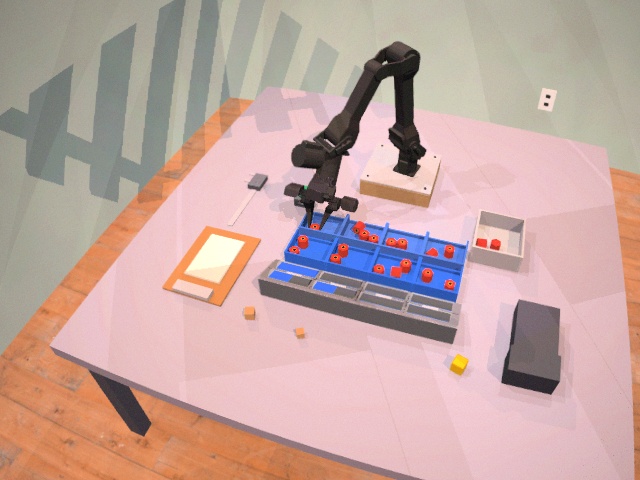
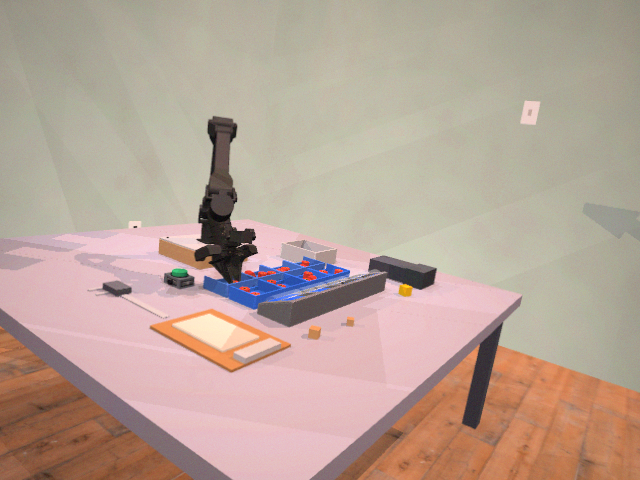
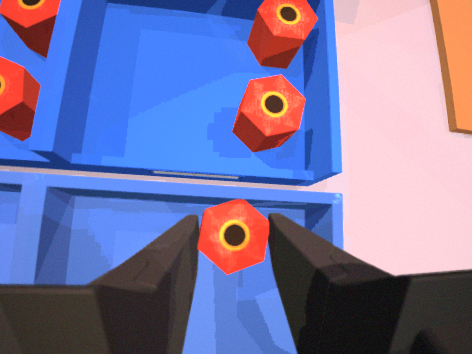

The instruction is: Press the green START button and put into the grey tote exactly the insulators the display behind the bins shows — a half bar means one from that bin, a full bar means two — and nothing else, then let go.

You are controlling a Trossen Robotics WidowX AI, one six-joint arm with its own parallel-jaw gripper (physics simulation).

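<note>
My gripper [image 1: 316, 227] [image 2: 233, 280] [image 3: 233, 225] points down into the arm-side bin at the button end, its fingers against both sides of an upright red insulator [image 1: 315, 226] [image 3: 234, 260]. The blue bins [image 1: 356, 262] hold more red insulators, two of them in the adjoining display-side bin. The grey tote [image 1: 497, 261] [image 2: 309, 254] holds two red insulators [image 1: 481, 242] [image 1: 495, 244]. The display [image 1: 356, 311] [image 2: 338, 299] shows one full blue bar and a half bar in its first column, and a half bar in the second column's lower row. The green START button [image 2: 179, 272] stands beside the bins.
An orange board [image 1: 222, 297] [image 2: 232, 365], a grey device with a pale strip [image 1: 257, 181] [image 2: 117, 287], two small orange cubes [image 1: 249, 313] [image 1: 300, 333], a yellow cube [image 1: 459, 364] [image 2: 405, 290] and a dark box [image 1: 535, 341] [image 2: 403, 271] lie around the bins.
</note>
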